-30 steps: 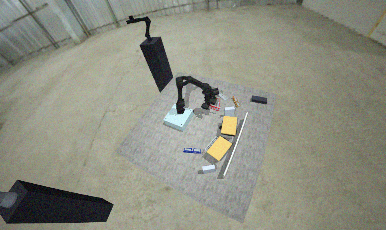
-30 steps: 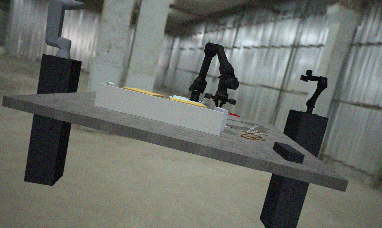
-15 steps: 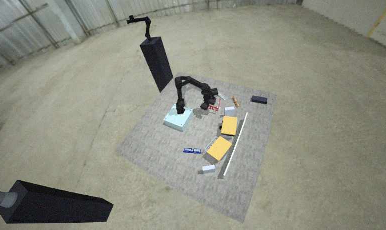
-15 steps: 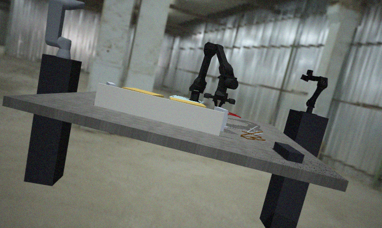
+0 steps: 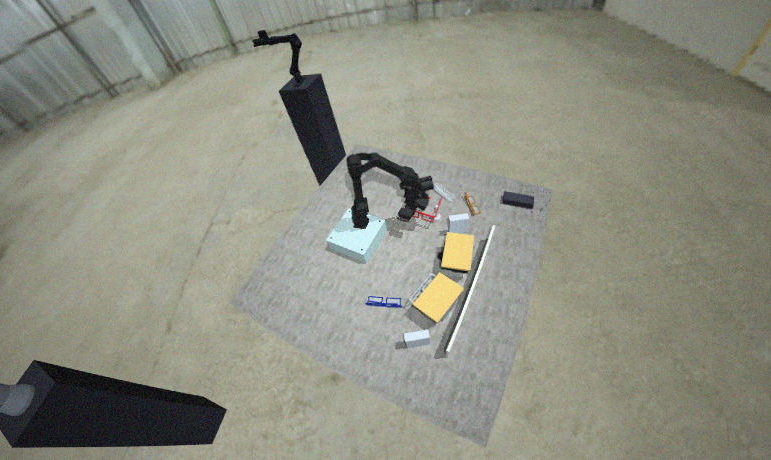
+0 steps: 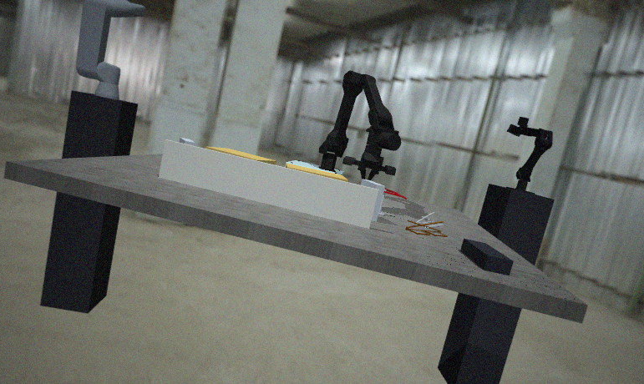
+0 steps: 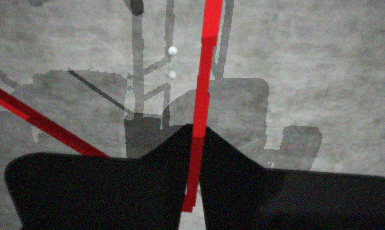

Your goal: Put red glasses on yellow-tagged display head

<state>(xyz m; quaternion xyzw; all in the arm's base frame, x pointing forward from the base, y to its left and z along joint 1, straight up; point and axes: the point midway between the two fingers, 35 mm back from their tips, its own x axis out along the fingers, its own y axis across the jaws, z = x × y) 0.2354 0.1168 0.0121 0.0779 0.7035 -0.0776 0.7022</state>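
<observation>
Right now the white peg is 11 cm ahead of my gripper tip, 5 cm to the left of it and 4 cm below it. Round my gripper tip: long white wall: 33 cm ahead, 34 cm to the right, 1 cm below; dark box: 53 cm ahead, 22 cm to the left, 4 cm below.
</observation>
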